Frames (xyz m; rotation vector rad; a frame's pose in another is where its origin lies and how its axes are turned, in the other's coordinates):
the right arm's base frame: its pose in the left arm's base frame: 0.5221 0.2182 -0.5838 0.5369 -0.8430 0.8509
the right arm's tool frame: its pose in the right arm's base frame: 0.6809 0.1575 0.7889 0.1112 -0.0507 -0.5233
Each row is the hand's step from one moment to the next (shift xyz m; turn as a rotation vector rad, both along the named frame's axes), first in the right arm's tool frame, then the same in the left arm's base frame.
Working: the right arm's tool frame: its pose in the left arm's base frame: 0.3172 0.0438 0.4352 0.8350 -0.6577 0.4052

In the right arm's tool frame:
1: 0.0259 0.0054 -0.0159 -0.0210 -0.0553 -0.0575
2: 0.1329 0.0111 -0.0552 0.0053 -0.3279 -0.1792
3: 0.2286 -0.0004 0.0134 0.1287 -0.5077 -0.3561
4: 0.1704 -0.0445 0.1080 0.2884 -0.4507 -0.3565
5: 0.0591 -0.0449 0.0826 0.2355 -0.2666 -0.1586
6: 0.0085 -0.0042 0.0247 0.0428 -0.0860 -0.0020
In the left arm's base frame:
1: 0.0218 0.0178 0.0126 0.0376 0.0096 -0.0728
2: 0.1116 0.0604 0.0687 0.2575 -0.0600 -0.2641
3: 0.1627 0.0068 0.1610 0.5163 -0.0219 -0.3662
4: 0.1099 -0.0990 0.1442 0.6009 0.0257 -0.2272
5: 0.0380 -0.0879 0.0562 0.3835 -0.0209 -0.0647
6: -0.0006 -0.0213 0.0156 0.0811 -0.0479 -0.0191

